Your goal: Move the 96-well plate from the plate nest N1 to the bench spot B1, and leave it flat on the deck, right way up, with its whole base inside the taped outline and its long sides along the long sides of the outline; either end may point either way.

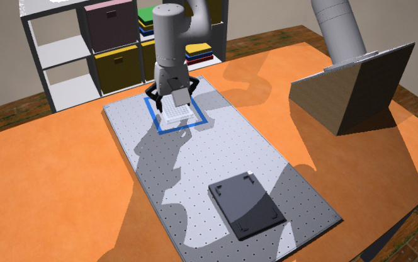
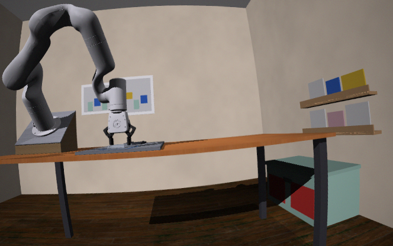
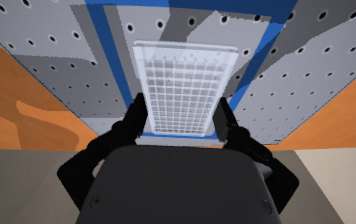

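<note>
My gripper is now 1 cm above the 96-well plate. Round my hand: dark plate nest: 40 cm to the left, 7 cm ahead, 2 cm below.
</note>
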